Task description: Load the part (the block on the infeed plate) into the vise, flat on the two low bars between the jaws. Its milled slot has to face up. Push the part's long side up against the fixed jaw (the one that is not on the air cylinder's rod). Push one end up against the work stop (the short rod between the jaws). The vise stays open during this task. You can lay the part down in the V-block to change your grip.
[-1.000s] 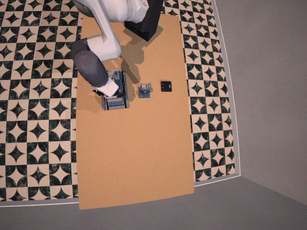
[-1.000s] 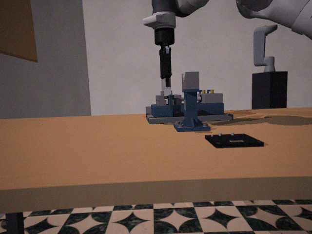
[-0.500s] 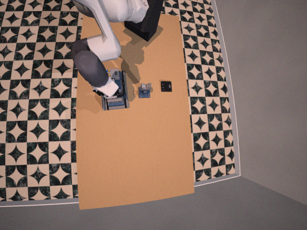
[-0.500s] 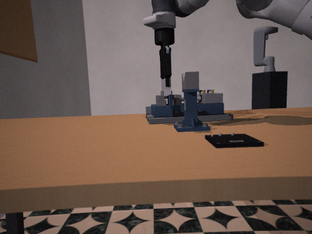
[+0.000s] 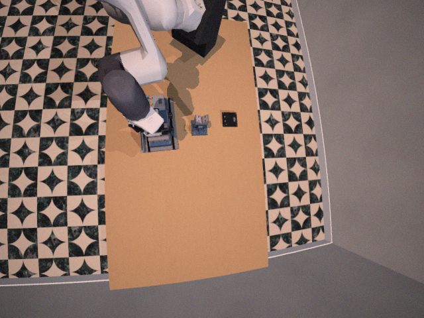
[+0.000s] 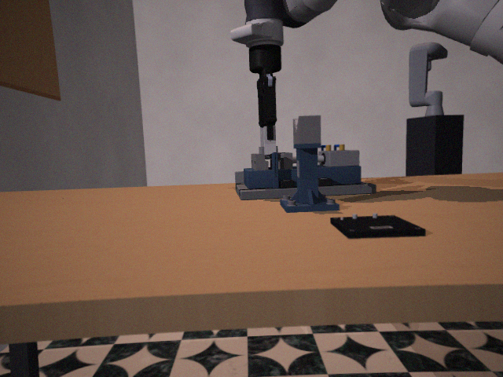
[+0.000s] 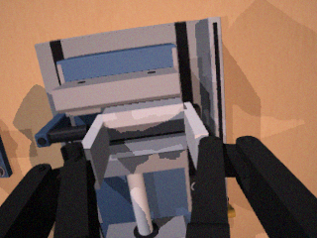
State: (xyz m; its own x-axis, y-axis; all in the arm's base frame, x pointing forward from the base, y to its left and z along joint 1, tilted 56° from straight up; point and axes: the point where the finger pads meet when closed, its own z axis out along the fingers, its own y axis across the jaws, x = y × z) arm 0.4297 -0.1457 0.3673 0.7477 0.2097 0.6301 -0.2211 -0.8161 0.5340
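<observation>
Right now my hand is 2 cm above the part. Round my hand: fixed jaw (3 cm ahead, 1 cm to the left, 5 cm below); then work stop (2 cm ahead, 6 cm to the left, 3 cm below); then air cylinder rod (8 cm behind, 4 cm to the left, 5 cm below).
</observation>
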